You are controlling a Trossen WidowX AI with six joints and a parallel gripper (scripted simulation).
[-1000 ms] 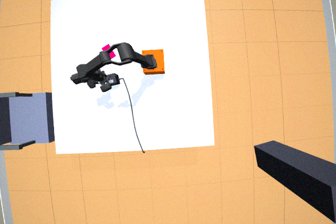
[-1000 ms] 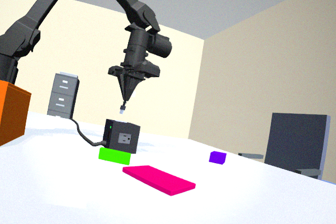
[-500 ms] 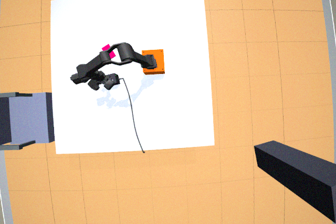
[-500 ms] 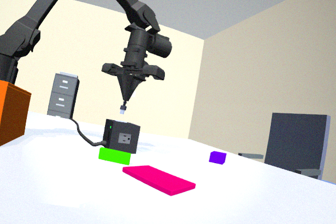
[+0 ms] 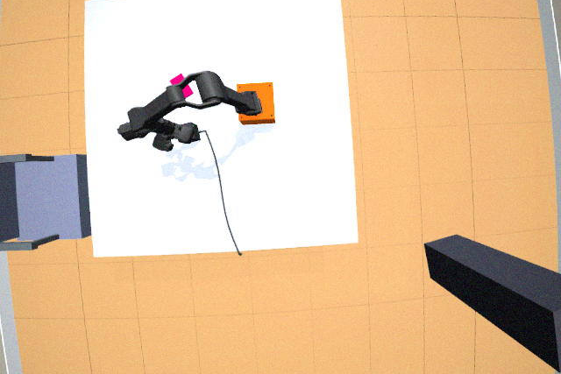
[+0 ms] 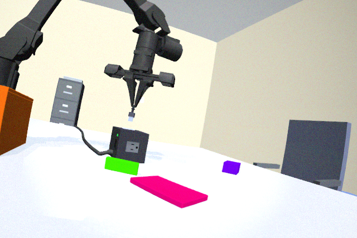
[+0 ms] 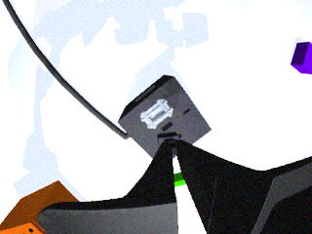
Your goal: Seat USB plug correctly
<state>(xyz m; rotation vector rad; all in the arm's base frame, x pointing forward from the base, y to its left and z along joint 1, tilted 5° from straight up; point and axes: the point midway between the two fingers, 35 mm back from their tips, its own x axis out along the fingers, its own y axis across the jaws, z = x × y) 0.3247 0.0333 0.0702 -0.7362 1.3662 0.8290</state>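
Now: gripper tip 2 cm above the USB plug. Round my gripper tip: flat pink slab (24 cm to the right, 13 cm below); green block (5 cm behind, 14 cm to the right, 12 cm below); USB socket (1 cm to the left, 7 cm below).
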